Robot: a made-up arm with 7 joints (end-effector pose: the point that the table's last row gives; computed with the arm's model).
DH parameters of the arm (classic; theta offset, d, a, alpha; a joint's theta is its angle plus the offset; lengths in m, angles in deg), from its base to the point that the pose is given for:
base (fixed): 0 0.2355 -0.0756 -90
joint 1: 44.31 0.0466 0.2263 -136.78
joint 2: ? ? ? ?
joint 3: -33.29 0.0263 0.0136 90
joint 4: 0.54 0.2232 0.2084 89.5
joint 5: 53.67 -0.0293 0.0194 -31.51
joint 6: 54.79 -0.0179 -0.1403 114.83
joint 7: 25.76 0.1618 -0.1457 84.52
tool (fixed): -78.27 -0.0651 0 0
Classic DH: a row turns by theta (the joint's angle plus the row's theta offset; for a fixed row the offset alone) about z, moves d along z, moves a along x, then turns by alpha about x.
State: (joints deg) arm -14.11 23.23 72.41 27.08 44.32 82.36 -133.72
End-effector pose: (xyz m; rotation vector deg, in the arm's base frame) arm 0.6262 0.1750 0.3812 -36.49 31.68 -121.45
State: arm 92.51 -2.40 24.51 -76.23 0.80 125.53 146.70
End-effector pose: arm -0.0235 0.3127 -0.4507 -42.70 -44.12 -4.62
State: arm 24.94 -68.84 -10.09 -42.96 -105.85 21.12 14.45
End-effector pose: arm 0.1561 0.2079 0.0161 -72.55 -86.25 -29.14
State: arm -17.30 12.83 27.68 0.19 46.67 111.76 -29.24
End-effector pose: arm 0.6420 0.5808 0.3145 -124.76 60.85 -110.32
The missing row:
joint 2: 53.26 -0.2502 0.0513 60.65
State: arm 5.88 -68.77 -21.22 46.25 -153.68 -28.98 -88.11
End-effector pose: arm 0.2385 0.4722 0.3495 -26.17 -10.57 136.12
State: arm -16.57 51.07 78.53 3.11 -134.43 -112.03 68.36
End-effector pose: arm 0.5663 -0.1404 0.4801 39.35 -132.12 -100.06
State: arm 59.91 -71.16 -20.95 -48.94 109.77 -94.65 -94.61
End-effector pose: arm 0.3877 0.4674 -0.1977 28.35 -154.56 -53.59
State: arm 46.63 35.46 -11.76 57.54 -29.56 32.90 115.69
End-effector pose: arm 0.0191 0.1443 -0.4255 -99.63 -58.68 -52.12
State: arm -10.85 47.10 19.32 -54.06 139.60 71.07 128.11
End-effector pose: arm 0.5562 0.2364 0.4312 -37.33 -96.22 70.02
